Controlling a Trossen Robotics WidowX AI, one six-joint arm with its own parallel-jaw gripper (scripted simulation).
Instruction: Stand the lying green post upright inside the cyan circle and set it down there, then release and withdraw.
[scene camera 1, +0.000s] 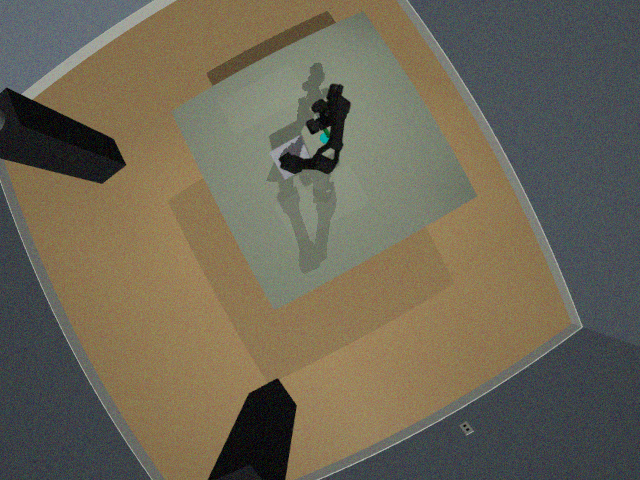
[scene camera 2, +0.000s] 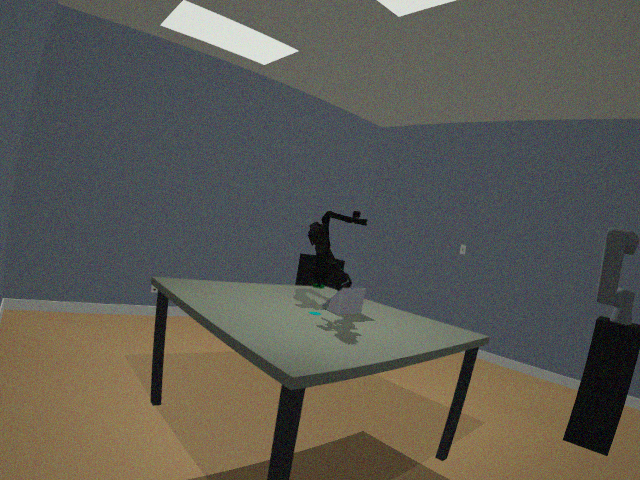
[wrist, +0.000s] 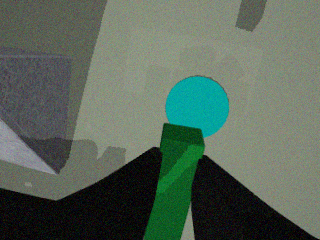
My gripper (wrist: 177, 161) carries a green post. Also in view: a cyan circle (wrist: 196, 102).
